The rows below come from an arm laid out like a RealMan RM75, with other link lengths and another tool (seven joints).
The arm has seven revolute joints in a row. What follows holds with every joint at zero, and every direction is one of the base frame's. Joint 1 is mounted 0.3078 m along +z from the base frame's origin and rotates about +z. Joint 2 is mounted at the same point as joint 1 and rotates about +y. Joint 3 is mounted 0.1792 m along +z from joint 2 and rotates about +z. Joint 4 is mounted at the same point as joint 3 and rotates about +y. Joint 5 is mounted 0.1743 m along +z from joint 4 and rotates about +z. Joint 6 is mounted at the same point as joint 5 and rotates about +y. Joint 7 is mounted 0.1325 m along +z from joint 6 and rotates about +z. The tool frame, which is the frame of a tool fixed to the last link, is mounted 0.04 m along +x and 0.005 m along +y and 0.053 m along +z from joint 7; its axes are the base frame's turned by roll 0, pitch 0.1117 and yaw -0.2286 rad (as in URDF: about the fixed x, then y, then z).
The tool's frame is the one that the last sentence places.
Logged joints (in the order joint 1, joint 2, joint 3, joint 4, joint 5, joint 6, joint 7), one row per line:
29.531 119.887 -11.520 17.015 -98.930 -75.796 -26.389
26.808 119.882 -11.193 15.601 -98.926 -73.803 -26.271
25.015 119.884 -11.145 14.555 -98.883 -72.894 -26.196
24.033 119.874 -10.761 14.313 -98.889 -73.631 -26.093
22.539 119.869 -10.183 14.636 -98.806 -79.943 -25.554
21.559 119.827 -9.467 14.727 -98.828 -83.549 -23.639
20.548 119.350 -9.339 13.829 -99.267 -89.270 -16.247
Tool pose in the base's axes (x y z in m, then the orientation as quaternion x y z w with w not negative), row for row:
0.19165 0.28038 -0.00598 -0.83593 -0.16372 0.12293 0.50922
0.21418 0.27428 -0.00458 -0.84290 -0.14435 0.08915 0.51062
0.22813 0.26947 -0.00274 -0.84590 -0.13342 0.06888 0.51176
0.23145 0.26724 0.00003 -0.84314 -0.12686 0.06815 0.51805
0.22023 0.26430 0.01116 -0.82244 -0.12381 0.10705 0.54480
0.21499 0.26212 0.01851 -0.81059 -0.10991 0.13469 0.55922
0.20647 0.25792 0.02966 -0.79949 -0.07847 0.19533 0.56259
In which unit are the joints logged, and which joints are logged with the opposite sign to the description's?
The joints are logged in degrees. Opposite sign: none.
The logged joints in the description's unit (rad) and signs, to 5 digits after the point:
0.51541 2.09242 -0.20106 0.29697 -1.72665 -1.32289 -0.46057
0.46789 2.09234 -0.19535 0.27229 -1.72658 -1.28811 -0.45852
0.43659 2.09237 -0.19452 0.25403 -1.72583 -1.27224 -0.45721
0.41945 2.09220 -0.18781 0.24981 -1.72594 -1.28510 -0.45541
0.39338 2.09211 -0.17773 0.25545 -1.72449 -1.39527 -0.44600
0.37628 2.09138 -0.16523 0.25703 -1.72487 -1.45821 -0.41258
0.35863 2.08305 -0.16300 0.24136 -1.73254 -1.55806 -0.28356

